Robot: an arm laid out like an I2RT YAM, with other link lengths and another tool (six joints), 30 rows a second.
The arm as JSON. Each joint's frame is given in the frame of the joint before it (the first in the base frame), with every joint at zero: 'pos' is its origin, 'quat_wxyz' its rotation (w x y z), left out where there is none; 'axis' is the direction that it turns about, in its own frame. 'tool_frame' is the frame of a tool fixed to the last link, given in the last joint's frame.
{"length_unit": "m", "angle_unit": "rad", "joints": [
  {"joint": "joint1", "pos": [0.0, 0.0, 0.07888], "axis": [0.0, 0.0, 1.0]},
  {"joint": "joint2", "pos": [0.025, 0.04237, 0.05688], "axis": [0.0, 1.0, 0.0]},
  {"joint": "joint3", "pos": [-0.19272, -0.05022, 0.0], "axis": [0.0, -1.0, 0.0]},
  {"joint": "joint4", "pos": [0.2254, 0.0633, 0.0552], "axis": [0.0, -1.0, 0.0]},
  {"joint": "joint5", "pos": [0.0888, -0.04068, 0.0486], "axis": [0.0, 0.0, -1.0]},
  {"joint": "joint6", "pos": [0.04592, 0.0, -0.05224], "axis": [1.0, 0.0, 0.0]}
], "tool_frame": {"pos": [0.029, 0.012, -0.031], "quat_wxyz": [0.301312, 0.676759, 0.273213, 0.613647]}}
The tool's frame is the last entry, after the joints.
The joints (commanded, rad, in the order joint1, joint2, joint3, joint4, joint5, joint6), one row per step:
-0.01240, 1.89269, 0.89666, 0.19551, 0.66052, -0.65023
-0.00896, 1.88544, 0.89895, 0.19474, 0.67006, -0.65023
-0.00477, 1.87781, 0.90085, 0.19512, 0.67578, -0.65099
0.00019, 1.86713, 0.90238, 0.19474, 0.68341, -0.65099
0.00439, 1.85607, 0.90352, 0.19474, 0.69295, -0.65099
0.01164, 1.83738, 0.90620, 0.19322, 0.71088, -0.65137
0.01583, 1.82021, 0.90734, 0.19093, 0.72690, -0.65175
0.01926, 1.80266, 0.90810, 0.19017, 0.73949, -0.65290
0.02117, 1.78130, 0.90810, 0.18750, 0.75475, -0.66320
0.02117, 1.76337, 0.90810, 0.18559, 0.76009, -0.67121
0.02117, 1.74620, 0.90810, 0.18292, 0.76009, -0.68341
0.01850, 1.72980, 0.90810, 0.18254, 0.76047, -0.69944
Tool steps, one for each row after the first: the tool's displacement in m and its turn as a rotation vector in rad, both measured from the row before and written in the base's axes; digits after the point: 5 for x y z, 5 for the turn. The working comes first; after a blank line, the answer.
Tool pose at each row, in the base's axes (x y z in m, rotation vector in rad; the steps are taken from these numbers as rounded here):
0.32789, -0.04254, 0.03250, 1.78227, 1.15914, 0.04703
0.32897, -0.04193, 0.03556, 1.77621, 1.14892, 0.04876
0.33025, -0.04088, 0.03862, 1.76993, 1.14199, 0.05476
0.33155, -0.03964, 0.04253, 1.76297, 1.13225, 0.06173
0.33266, -0.03874, 0.04657, 1.75607, 1.12010, 0.06700
0.33436, -0.03724, 0.05358, 1.74414, 1.09910, 0.07367
0.33524, -0.03664, 0.05962, 1.73532, 1.07947, 0.07676
0.33621, -0.03612, 0.06569, 1.72703, 1.06119, 0.08311
0.33662, -0.03645, 0.07289, 1.71333, 1.04620, 0.08191
0.33716, -0.03688, 0.07867, 1.70453, 1.03698, 0.08654
0.33767, -0.03715, 0.08405, 1.69435, 1.03625, 0.09166
0.33814, -0.03843, 0.08950, 1.68278, 1.03481, 0.09359

0.00108, 0.00061, 0.00306, -0.00691, -0.00870, -0.00324
0.00128, 0.00105, 0.00306, -0.00452, -0.00940, 0.00058
0.00130, 0.00124, 0.00391, -0.00538, -0.01182, -0.00049
0.00111, 0.00090, 0.00404, -0.00657, -0.01222, -0.00269
0.00170, 0.00150, 0.00701, -0.01226, -0.01970, -0.00570
0.00088, 0.00060, 0.00604, -0.01068, -0.01592, -0.00756
0.00097, 0.00052, 0.00607, -0.00858, -0.01693, -0.00553
0.00041, -0.00033, 0.00720, -0.01534, -0.01201, -0.00497
0.00054, -0.00043, 0.00578, -0.00766, -0.01068, -0.00051
0.00051, -0.00027, 0.00538, -0.00684, -0.00624, 0.00544
0.00047, -0.00128, 0.00545, -0.00940, -0.00516, 0.00403

